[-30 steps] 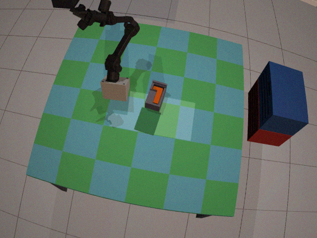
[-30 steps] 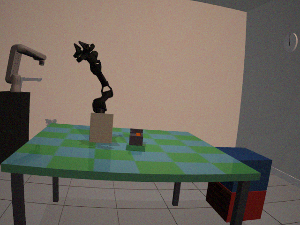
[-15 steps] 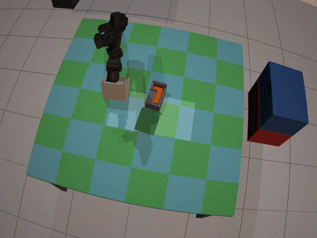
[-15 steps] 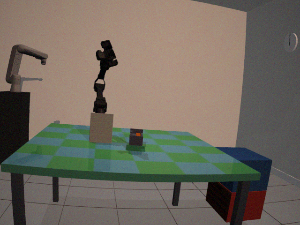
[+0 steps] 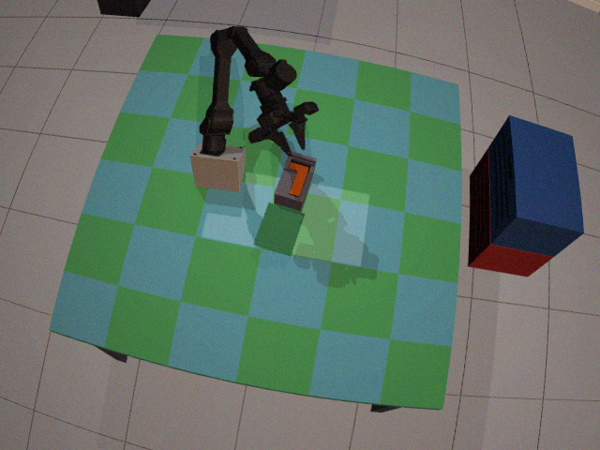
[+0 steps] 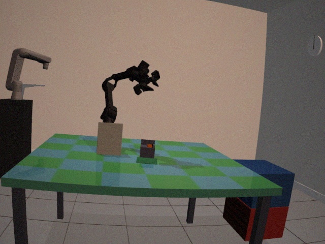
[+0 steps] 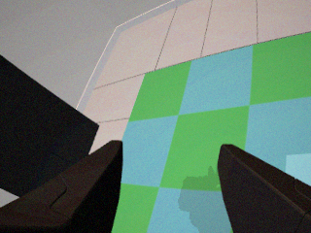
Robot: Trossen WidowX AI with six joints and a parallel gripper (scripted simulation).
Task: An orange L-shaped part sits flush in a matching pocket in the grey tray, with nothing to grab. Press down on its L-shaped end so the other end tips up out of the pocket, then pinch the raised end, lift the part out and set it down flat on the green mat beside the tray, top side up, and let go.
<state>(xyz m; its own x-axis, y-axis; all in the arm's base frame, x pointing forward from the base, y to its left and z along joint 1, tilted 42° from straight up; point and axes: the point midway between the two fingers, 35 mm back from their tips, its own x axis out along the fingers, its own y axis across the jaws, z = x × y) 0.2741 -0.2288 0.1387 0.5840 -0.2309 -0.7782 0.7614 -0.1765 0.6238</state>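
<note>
Now: gripper tip 38 cm above the orange L-shaped part, 14 cm to the right of it and 1 cm past it. Round my gripper tip: dark green mat 44 cm below, 2 cm to the right, 2 cm behind.
</note>
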